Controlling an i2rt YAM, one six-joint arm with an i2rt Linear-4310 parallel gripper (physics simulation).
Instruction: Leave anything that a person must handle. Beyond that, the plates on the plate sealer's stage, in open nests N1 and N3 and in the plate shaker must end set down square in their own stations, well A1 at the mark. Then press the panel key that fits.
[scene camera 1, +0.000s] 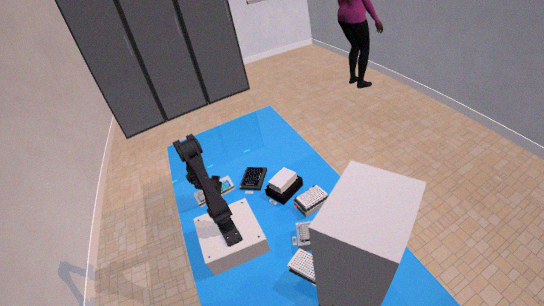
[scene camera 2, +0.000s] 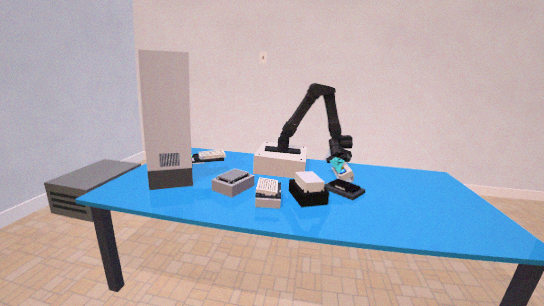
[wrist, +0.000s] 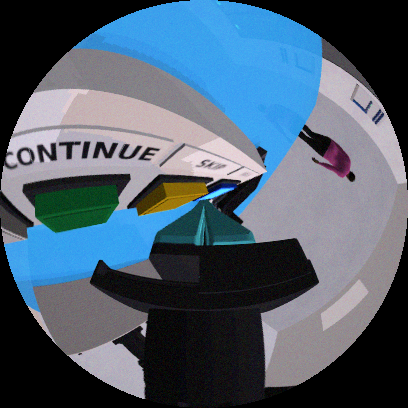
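Observation:
The key panel (scene camera 1: 201, 198) (scene camera 2: 349, 174) (wrist: 125, 120) has a green CONTINUE key (wrist: 77, 204), a yellow SKIP key (wrist: 175, 196) and a bright blue key (wrist: 221, 191). My gripper (wrist: 203, 204) (scene camera 2: 339, 167) is shut and empty, its teal tips at the blue key; contact is unclear. A dark plate (scene camera 1: 253, 177) (scene camera 2: 347, 188) lies in a black station. A white block (scene camera 1: 283, 178) (scene camera 2: 309, 181) sits on a black base. A white plate (scene camera 1: 312, 197) (scene camera 2: 268, 186) sits on a light device. A grey-topped station (scene camera 2: 233, 177) and another white plate (scene camera 1: 302, 263) (scene camera 2: 212, 154) stand farther along.
A tall white tower (scene camera 1: 369, 202) (scene camera 2: 165, 110) stands on the blue table (scene camera 1: 235, 125) (scene camera 2: 410, 210) and partly hides the stations near it in scene camera 1. The arm's white base box (scene camera 1: 235, 250) (scene camera 2: 280, 164) stands behind the stations. A person (scene camera 1: 357, 40) (wrist: 337, 156) stands away from the table.

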